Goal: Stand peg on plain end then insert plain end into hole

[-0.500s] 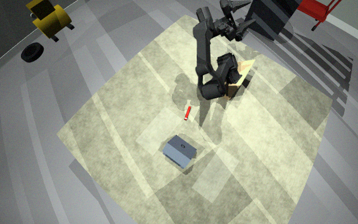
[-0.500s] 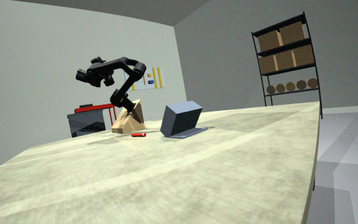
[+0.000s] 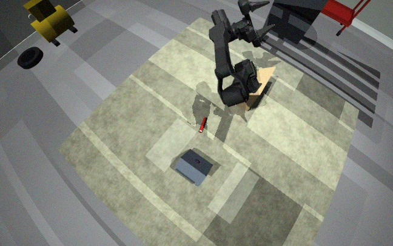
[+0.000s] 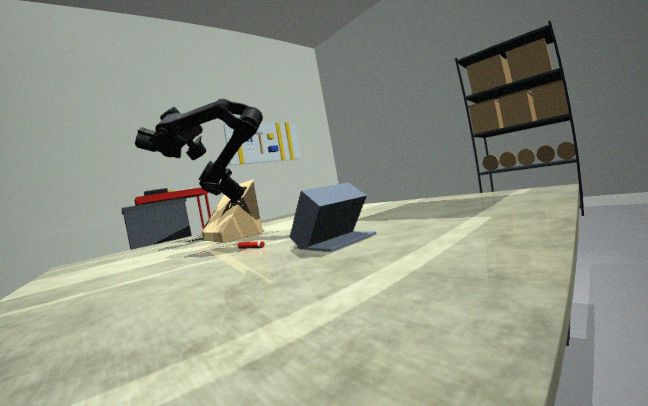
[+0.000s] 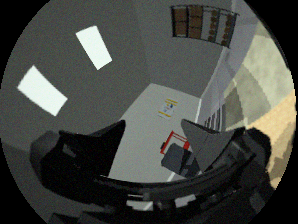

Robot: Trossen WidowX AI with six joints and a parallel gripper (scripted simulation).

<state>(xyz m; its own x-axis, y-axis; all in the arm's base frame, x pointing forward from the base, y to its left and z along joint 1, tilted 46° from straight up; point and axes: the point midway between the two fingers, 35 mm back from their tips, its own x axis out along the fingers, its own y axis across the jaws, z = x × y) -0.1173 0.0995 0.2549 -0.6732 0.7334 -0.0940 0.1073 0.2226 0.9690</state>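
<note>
The red peg is 410 mm below my gripper tip, 390 mm ahead of it and 10 mm to the left of it. From my gripper tip the other things lie so: blue-grey sloped panel 560 mm ahead, 360 mm below, 100 mm to the left.
</note>
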